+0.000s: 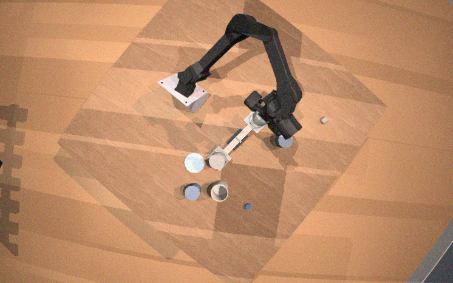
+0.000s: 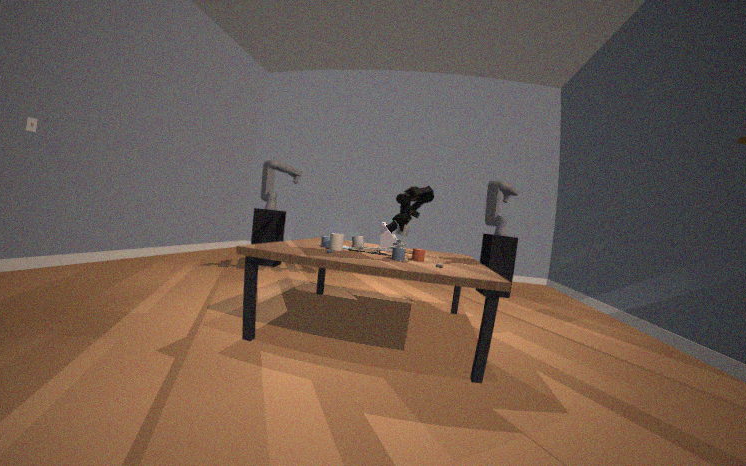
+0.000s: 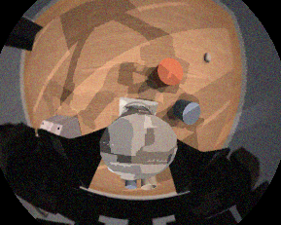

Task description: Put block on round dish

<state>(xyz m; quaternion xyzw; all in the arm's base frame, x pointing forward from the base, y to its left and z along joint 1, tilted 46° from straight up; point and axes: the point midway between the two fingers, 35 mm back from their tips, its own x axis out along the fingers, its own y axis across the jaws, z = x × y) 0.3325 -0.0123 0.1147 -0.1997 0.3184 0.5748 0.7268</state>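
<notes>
Right now my gripper tip is 70 mm above the small pale block and 10 mm to the left of it. Also, from my gripper tip: round dish (340 mm to the right, 160 mm behind, 150 mm below); then orange cylinder (120 mm below, 90 mm to the left, 80 mm ahead); then beige cup (380 mm to the right, 110 mm below, 20 mm ahead).
</notes>
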